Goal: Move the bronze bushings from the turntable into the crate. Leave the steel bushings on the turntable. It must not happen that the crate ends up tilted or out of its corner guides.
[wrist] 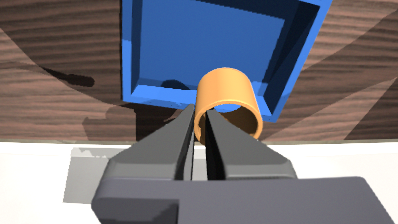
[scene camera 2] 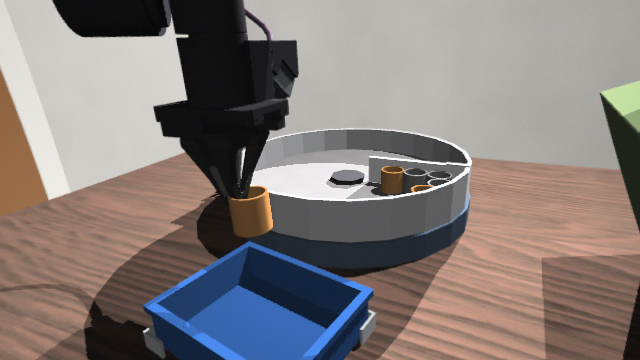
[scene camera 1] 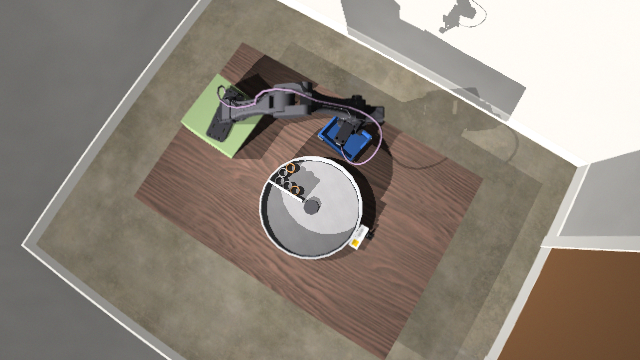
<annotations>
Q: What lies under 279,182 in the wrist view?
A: My gripper.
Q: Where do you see a blue crate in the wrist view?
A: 164,57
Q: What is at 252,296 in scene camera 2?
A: A blue crate.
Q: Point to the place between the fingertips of my gripper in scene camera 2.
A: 236,205
</annotations>
